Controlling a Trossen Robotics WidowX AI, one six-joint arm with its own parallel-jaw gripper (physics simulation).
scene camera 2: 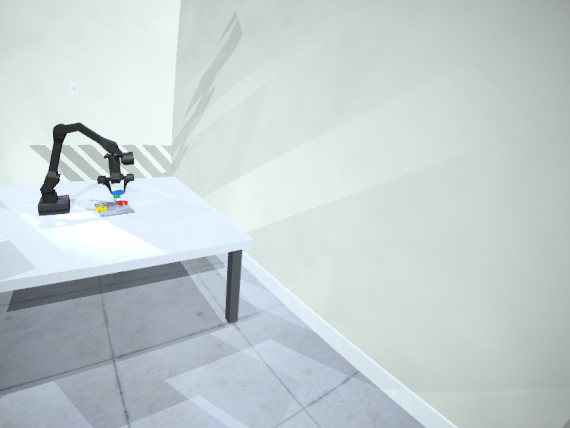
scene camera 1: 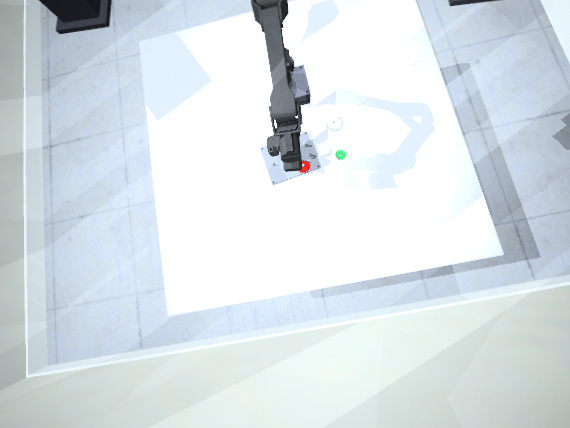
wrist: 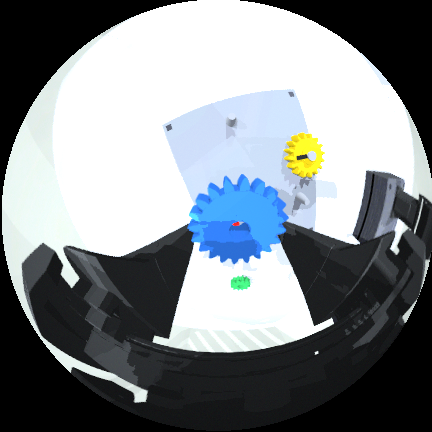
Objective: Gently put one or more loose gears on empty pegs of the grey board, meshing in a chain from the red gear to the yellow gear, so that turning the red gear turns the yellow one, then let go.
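Frame: origin at the arm's base, x left, y ahead, z down, level; centimetres.
Where they show: gripper, fingertip midpoint: [scene camera 2: 118,193] [wrist: 236,227]; arm's base, link origin: [scene camera 2: 49,201] [wrist: 396,202].
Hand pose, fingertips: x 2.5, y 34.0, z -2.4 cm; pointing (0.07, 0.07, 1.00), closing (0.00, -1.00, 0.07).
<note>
Things, the pixels of their top centre, and the offset from my fingertips. "pt": a spot on its surface instead. Level surfaces: height alone.
- blue gear, top centre: [wrist: 238,231] [scene camera 2: 117,191] dx -0.7, dy +0.0, dz -1.6 cm
- grey board, top centre: [wrist: 263,183] [scene camera 1: 289,154] [scene camera 2: 112,203] dx -2.2, dy -3.0, dz +4.9 cm
- red gear, top centre: [scene camera 1: 303,165] [scene camera 2: 122,201] dx +3.2, dy +2.0, dz +5.5 cm
- yellow gear, surface spot: [wrist: 305,144] [scene camera 2: 102,208] pt dx -6.9, dy -8.1, dz +5.7 cm
- bare peg, top centre: [wrist: 231,115] dx -9.2, dy +0.1, dz +5.1 cm
- green gear, top centre: [wrist: 240,285] [scene camera 1: 340,154] [scene camera 2: 117,195] dx +18.5, dy -1.8, dz +6.3 cm
- white gear, top centre: [scene camera 1: 334,122] [scene camera 2: 92,196] dx +17.3, dy -15.9, dz +6.3 cm
- white table, surface height: dz +8.0 cm
My gripper [scene camera 2: 117,193] [wrist: 236,227] is shut on the blue gear [scene camera 2: 117,191] [wrist: 240,202], holding it roughly level above the grey board [scene camera 1: 280,176] [scene camera 2: 111,213] [wrist: 195,140]. The red gear [scene camera 1: 306,168] [scene camera 2: 122,203] is on the board; a bit of red shows through the blue gear's bore in the wrist view. The yellow gear [scene camera 2: 101,209] [wrist: 305,144] sits on a peg; the arm hides it in scene camera 1. One bare peg [wrist: 231,119] stands at the board's far side, another peg [wrist: 301,201] near the yellow gear. The blue gear hides part of the board.
The green gear [scene camera 1: 344,155] [scene camera 2: 117,196] [wrist: 240,283] and the white gear [scene camera 1: 340,127] [scene camera 2: 93,199] lie loose on the white table [scene camera 1: 225,250] [scene camera 2: 200,235], beside the board. The arm's base [scene camera 1: 302,85] [scene camera 2: 54,205] [wrist: 378,202] stands behind the board.
</note>
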